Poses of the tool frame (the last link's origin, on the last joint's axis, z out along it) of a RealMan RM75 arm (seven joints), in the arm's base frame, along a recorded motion.
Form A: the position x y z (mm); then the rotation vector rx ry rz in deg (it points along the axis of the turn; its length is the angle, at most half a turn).
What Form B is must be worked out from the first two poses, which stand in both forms.
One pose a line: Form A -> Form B
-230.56, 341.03, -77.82, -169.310, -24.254, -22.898 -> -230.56, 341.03, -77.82, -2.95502, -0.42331, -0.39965
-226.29, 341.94, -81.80, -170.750, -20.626, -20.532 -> -226.29, 341.94, -81.80, -2.98015, -0.35999, -0.35835
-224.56, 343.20, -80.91, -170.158, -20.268, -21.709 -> -224.56, 343.20, -80.91, -2.96982, -0.35374, -0.37889
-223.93, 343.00, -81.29, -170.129, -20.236, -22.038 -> -223.93, 343.00, -81.29, -2.96931, -0.35318, -0.38464
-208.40, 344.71, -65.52, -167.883, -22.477, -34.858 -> -208.40, 344.71, -65.52, -2.93011, -0.39230, -0.60839
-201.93, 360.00, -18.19, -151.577, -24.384, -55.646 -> -201.93, 360.00, -18.19, -2.64552, -0.42558, -0.97121
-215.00, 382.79, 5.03, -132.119, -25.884, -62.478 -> -215.00, 382.79, 5.03, -2.30591, -0.45176, -1.09045
